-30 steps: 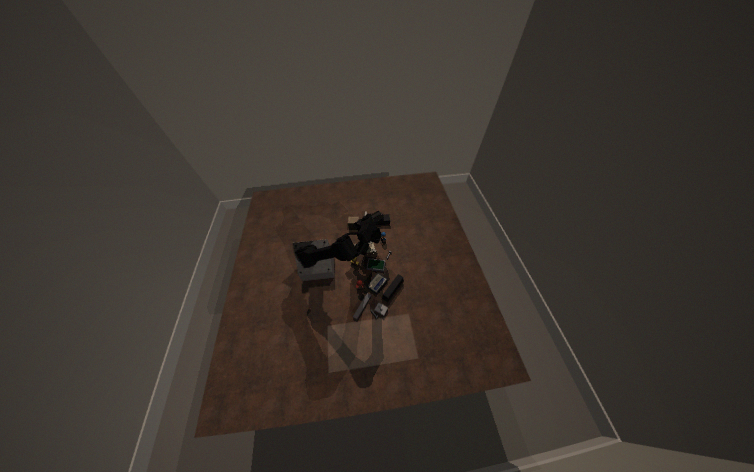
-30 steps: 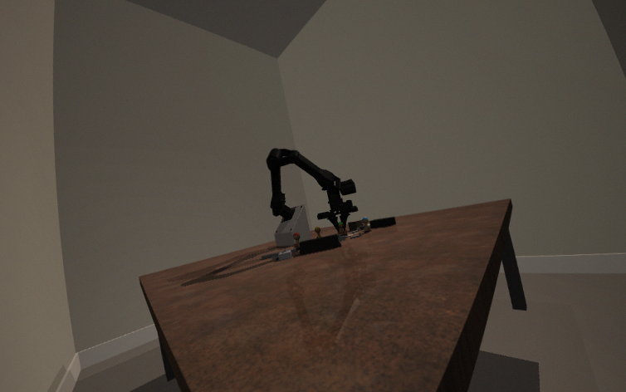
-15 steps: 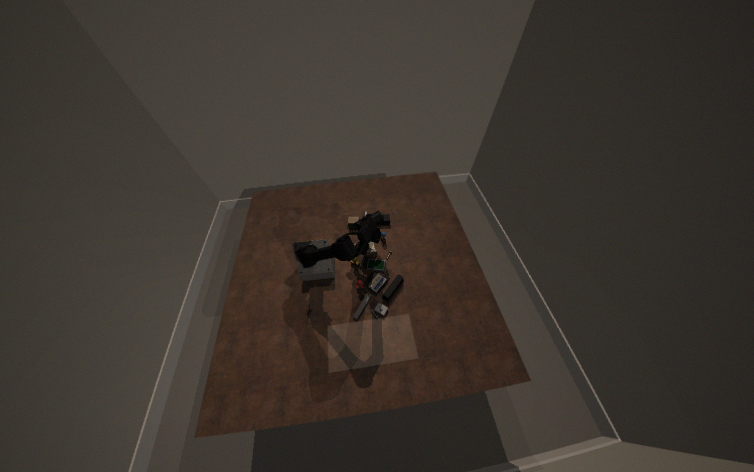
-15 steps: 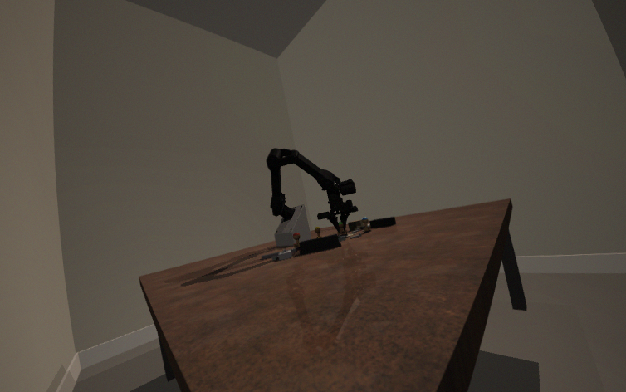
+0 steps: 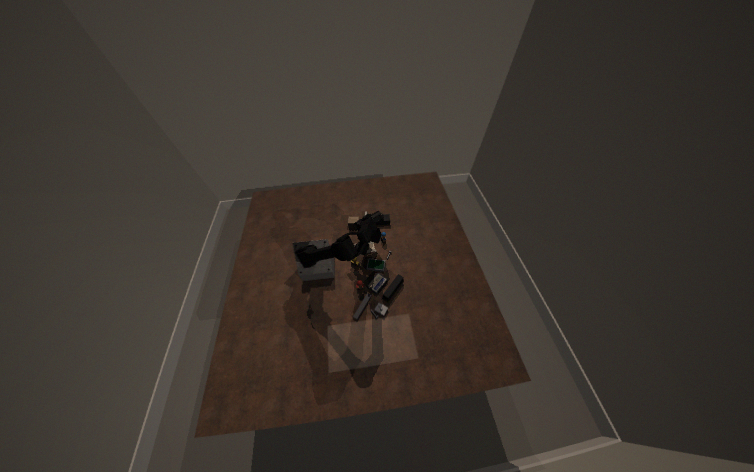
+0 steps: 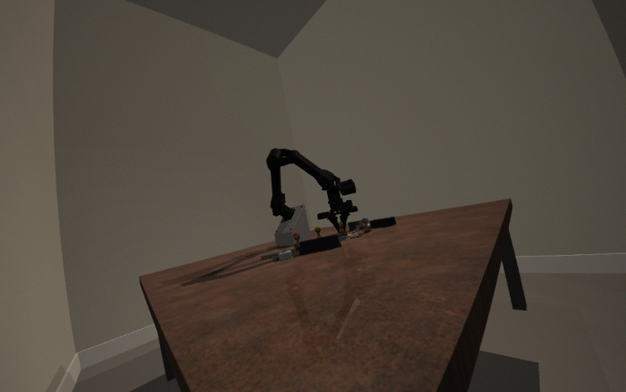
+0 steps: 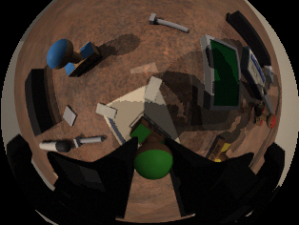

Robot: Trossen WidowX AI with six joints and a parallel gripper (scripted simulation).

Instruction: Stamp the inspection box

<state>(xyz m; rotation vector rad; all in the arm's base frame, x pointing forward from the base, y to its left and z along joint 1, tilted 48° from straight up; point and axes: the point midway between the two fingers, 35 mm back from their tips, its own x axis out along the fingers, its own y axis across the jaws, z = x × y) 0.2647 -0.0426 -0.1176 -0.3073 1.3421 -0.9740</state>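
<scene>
The green-knobbed stamp is right at my gripper tip. Round my gripper tip: blue-knobbed stamp (11 cm ahead, 4 cm to the left); then yellow-knobbed stamp (8 cm to the right, 7 cm behind); then cream card (3 cm below, 1 cm to the left).
</scene>
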